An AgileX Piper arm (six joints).
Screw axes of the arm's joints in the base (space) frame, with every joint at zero. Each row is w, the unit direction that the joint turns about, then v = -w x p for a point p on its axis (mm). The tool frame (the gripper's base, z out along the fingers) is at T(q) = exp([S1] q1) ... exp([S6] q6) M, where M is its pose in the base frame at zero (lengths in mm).
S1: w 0 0 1 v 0 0 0
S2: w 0 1 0 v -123 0 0
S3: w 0 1 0 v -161.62 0 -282.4
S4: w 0.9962 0 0.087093 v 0 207.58 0
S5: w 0 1 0 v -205.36 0 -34.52
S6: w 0.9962 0 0.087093 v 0 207.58 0
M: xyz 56.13 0 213.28 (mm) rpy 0 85.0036 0 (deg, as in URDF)
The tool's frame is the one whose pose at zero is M.
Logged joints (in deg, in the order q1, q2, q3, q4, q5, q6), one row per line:
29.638, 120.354, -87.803, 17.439, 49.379, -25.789
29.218, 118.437, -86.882, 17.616, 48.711, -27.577
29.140, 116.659, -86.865, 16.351, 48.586, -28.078
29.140, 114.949, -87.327, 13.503, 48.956, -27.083
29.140, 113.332, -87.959, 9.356, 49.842, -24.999
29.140, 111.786, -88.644, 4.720, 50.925, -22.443
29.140, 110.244, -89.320, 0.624, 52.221, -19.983
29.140, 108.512, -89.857, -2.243, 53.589, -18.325
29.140, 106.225, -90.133, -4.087, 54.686, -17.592
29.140, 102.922, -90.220, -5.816, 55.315, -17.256
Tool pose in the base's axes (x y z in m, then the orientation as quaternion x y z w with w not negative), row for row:
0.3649, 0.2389, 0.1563, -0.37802, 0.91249, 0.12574, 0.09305
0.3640, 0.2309, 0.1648, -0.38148, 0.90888, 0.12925, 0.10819
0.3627, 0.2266, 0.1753, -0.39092, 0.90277, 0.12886, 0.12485
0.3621, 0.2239, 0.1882, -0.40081, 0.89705, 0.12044, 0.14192
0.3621, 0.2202, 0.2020, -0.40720, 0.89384, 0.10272, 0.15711
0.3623, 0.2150, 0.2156, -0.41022, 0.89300, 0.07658, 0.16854
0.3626, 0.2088, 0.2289, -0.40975, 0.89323, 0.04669, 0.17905
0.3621, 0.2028, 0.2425, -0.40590, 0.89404, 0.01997, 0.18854
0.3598, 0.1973, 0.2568, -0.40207, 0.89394, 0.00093, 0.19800
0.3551, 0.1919, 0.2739, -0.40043, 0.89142, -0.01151, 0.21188
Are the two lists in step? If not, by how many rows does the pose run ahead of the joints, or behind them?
The pose runs 1 row behind the joints: the pose in row i belongs to the joints in row i - 1.
